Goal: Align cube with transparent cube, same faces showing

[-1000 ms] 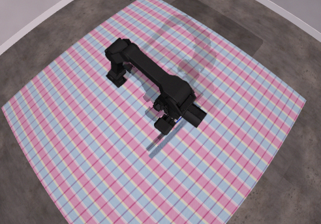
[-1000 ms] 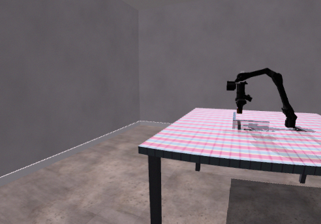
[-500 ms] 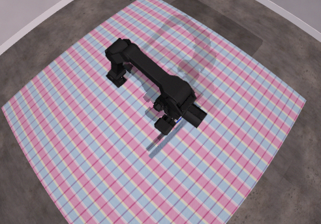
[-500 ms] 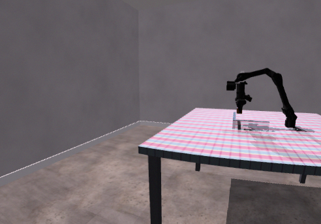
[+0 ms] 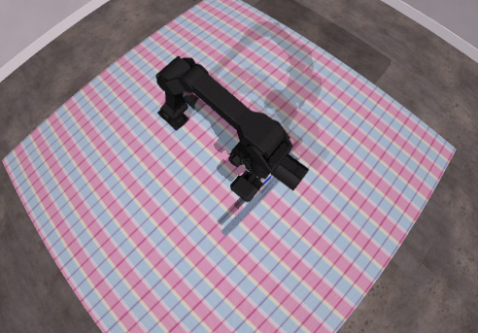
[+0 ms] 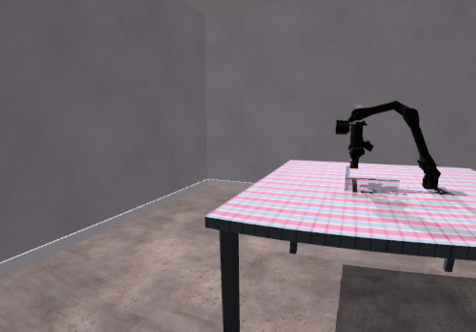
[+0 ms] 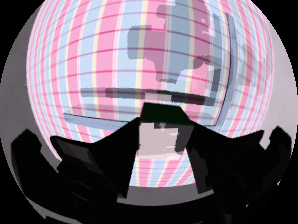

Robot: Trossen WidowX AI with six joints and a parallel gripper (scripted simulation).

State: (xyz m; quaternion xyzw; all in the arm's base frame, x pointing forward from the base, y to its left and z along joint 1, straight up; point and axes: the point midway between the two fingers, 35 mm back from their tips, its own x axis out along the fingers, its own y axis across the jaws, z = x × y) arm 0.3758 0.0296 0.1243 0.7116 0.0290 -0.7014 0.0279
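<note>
Now: the transparent cube 100 mm below my hand.
</note>
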